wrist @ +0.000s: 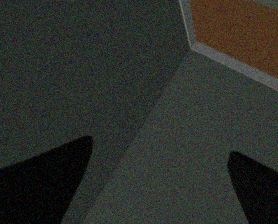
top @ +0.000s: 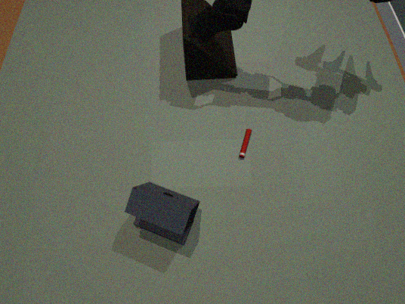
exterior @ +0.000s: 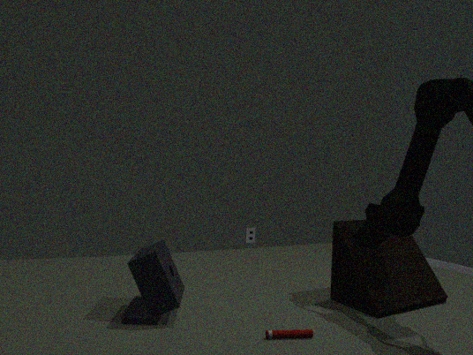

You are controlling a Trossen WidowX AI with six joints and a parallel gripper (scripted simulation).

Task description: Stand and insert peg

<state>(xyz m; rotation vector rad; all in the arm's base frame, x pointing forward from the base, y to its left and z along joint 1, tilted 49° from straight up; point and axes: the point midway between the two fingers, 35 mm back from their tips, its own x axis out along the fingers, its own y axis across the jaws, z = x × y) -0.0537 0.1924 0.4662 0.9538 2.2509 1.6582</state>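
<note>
The red peg lies 43 cm to the right of my gripper tip, 36 cm ahead of it and 29 cm below it. Also, from my gripper tip: sloped panel: 64 cm to the right, 50 cm ahead, 23 cm below.
</note>
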